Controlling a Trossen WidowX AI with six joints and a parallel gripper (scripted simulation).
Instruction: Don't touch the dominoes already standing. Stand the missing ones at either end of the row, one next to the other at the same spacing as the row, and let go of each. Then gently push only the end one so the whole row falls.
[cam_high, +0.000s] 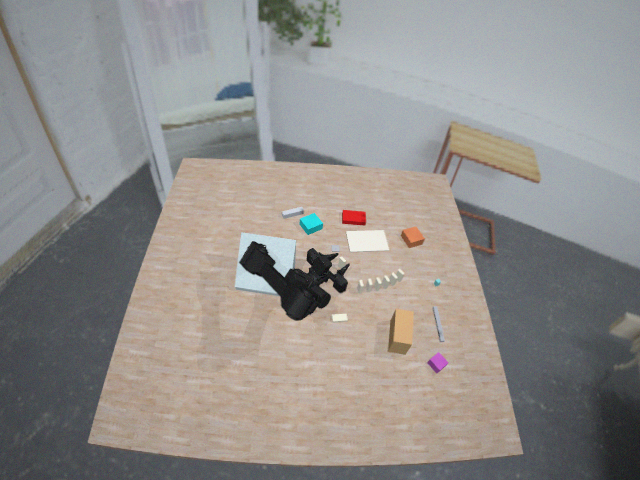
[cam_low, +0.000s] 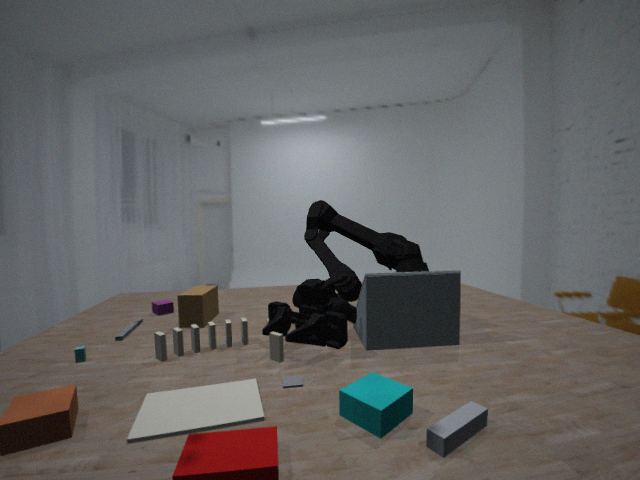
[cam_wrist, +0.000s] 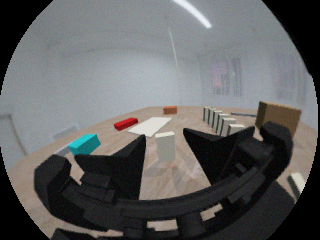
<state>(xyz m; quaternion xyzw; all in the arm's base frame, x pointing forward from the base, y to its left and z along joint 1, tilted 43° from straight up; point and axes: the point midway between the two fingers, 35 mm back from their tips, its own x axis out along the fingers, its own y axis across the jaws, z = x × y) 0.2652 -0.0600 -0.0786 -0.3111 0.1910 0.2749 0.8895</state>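
Now: gripper tip 20 mm past the small grey tile, 90 mm to the right of it and 50 mm above it. From my gripper tip the other things lie so: red block 70 mm ahead, 240 mm to the left, 40 mm below; orange block 300 mm ahead, 130 mm to the left, 30 mm below; cream plate 110 mm ahead, 120 mm to the left, 40 mm below.
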